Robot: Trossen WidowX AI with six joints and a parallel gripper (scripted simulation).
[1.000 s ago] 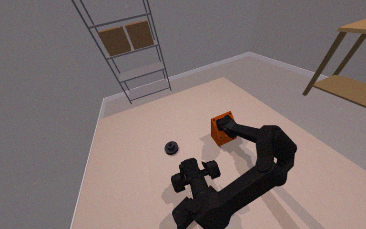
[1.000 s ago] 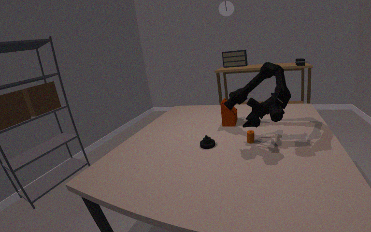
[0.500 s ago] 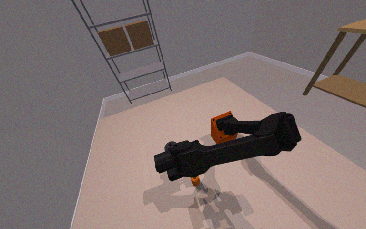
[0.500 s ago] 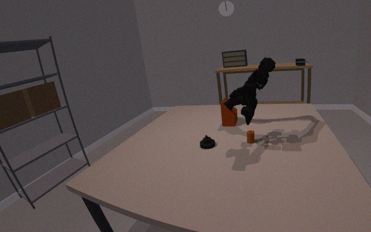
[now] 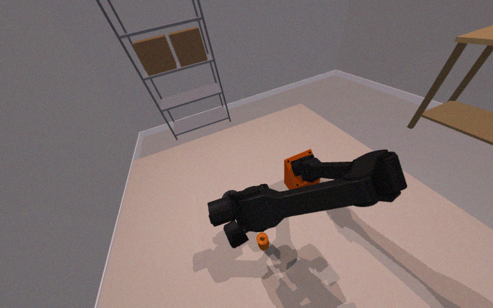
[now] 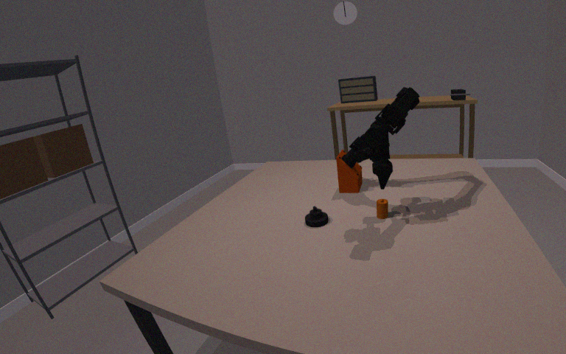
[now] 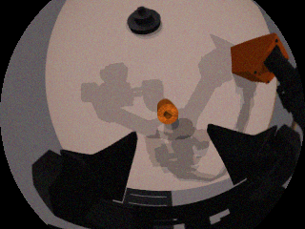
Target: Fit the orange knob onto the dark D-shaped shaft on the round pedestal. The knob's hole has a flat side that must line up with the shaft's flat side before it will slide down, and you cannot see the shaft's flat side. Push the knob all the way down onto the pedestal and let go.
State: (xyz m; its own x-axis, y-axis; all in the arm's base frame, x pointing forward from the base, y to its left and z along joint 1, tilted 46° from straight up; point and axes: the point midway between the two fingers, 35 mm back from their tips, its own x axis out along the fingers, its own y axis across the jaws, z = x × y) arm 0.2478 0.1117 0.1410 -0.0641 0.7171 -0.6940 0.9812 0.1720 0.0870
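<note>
Now: the orange knob 100 mm below my gripper tip. From my gripper tip the other things lie so: dark round pedestal: 70 mm ahead, 230 mm to the right, 100 mm below.
</note>
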